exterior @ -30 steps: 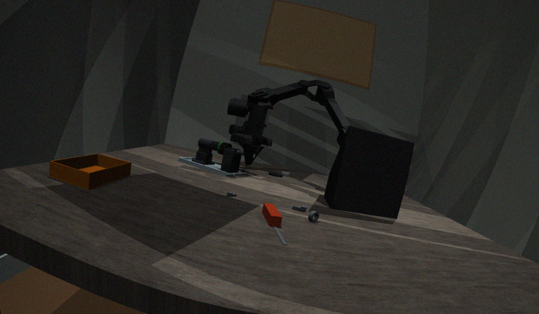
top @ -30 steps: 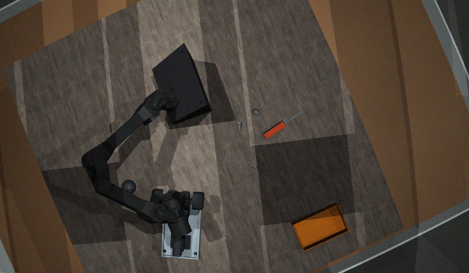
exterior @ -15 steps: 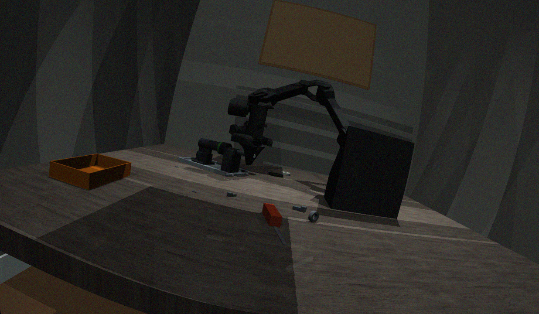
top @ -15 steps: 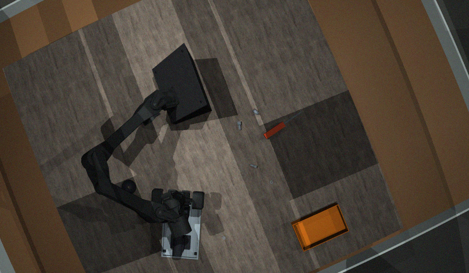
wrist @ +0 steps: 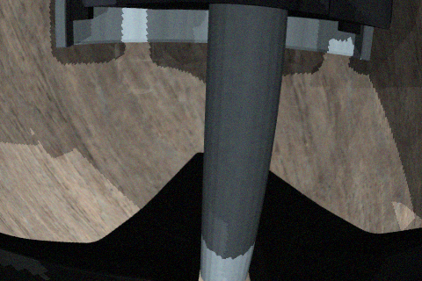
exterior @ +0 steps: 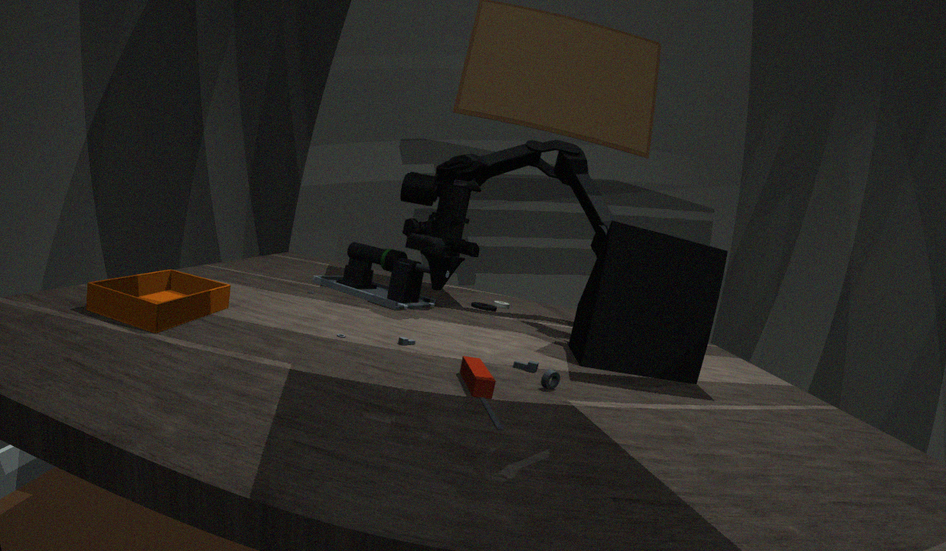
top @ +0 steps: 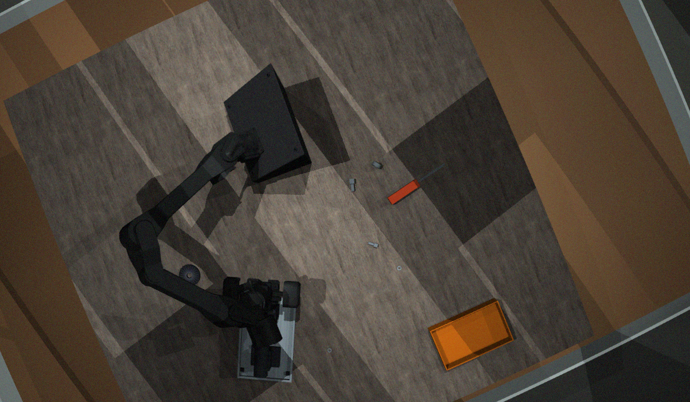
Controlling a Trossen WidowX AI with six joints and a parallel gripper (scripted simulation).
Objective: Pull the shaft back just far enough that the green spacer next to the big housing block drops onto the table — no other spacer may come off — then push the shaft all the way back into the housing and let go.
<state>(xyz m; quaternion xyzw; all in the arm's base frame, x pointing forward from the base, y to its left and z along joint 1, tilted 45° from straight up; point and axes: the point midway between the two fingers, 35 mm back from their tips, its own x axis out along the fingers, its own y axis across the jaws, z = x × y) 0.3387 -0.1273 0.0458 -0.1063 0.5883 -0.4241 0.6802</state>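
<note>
Now: gripper tip 60 mm short of the grey shaft, 30 mm to the left of it and 30 mm below it. Also, from my gripper tip: green spacer 110 mm ahead, 60 mm to the right, 30 mm above; nut 390 mm to the left, 180 mm behind, 30 mm below; dark round piece 200 mm to the right, 110 mm behind, 40 mm below.
</note>
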